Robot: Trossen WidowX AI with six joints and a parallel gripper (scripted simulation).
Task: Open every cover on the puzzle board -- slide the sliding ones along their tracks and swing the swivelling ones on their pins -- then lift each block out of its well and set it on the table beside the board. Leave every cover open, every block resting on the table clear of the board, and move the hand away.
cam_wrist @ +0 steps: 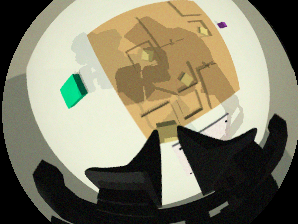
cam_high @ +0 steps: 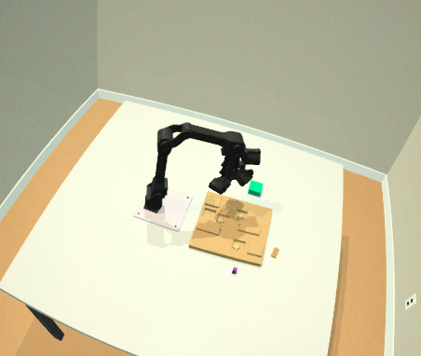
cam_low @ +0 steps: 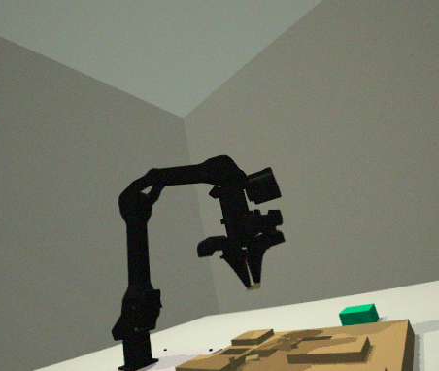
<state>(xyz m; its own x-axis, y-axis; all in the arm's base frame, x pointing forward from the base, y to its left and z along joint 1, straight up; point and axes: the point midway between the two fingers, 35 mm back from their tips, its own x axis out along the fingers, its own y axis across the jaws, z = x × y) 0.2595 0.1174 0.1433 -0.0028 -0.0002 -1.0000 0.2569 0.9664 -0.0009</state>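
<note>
Right now the green block is 12 cm ahead of my gripper tip, 16 cm to the left of it and 10 cm below it. Round my gripper tip: purple block 15 cm ahead, 29 cm to the right, 10 cm below; orange block 28 cm ahead, 14 cm to the right, 11 cm below.
</note>
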